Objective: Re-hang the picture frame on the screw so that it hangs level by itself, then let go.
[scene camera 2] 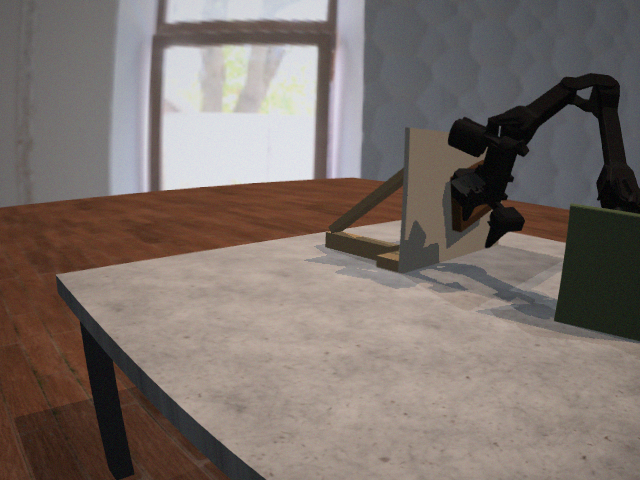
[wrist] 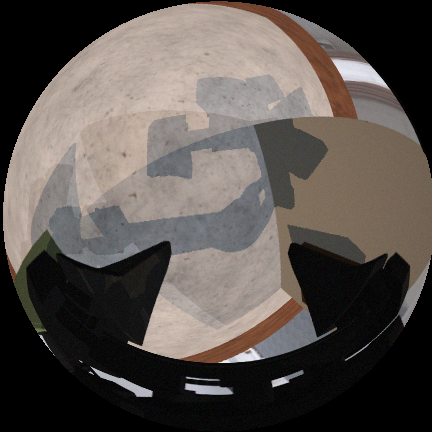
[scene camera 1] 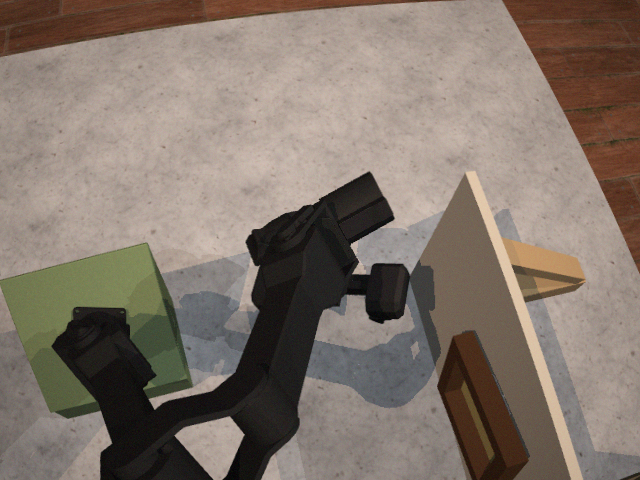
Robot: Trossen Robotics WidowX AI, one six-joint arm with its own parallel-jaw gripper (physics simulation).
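The brown picture frame is against the front face of the upright beige panel. The gripper hides part of the frame in the scene camera 2 view, and I cannot tell whether it is level. A thin brown edge shows just above the right finger in the wrist view. The screw does not show. My gripper is open and empty, with its fingers pointing down. It hangs above the table on the panel's front side, apart from the frame. In the scene camera 1 view the arm hides one finger.
A green block stands on the grey table, across from the panel's front face. Wooden braces support the panel from behind. The arm's upper links pass over the green block.
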